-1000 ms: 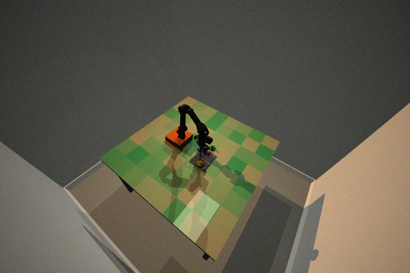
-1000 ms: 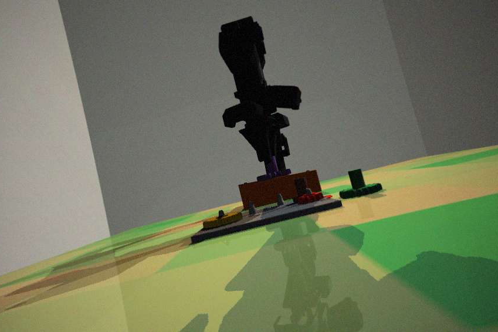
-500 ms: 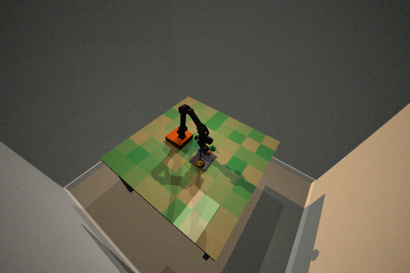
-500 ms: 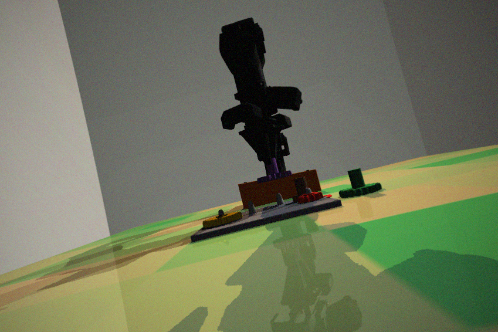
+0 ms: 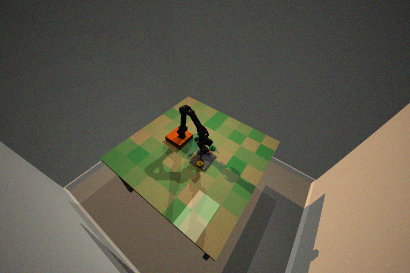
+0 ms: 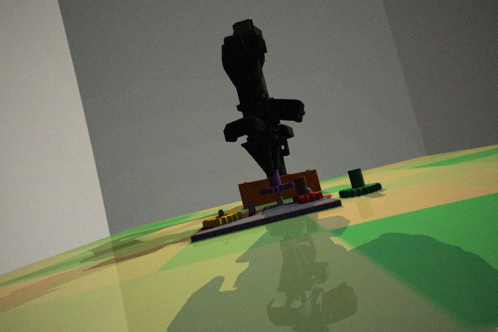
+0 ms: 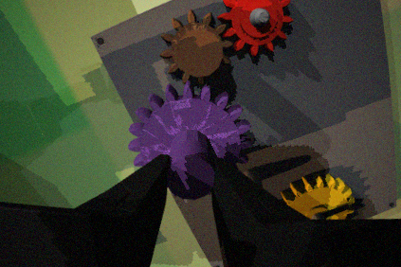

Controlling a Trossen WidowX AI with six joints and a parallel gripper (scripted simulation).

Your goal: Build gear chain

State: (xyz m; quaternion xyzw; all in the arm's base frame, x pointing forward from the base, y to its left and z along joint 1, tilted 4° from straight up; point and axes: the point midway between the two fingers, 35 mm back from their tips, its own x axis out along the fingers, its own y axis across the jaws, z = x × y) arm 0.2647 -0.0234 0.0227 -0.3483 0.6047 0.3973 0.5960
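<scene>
Now: the brown gear 20 mm ahead of my gripper tip, 40 mm to the left of it and 40 mm below it. Round my gripper tip: red gear 60 mm ahead, 50 mm to the left, 50 mm below; then grey board 50 mm ahead, 30 mm to the right, 60 mm below; then purple gear 10 mm below.
</scene>
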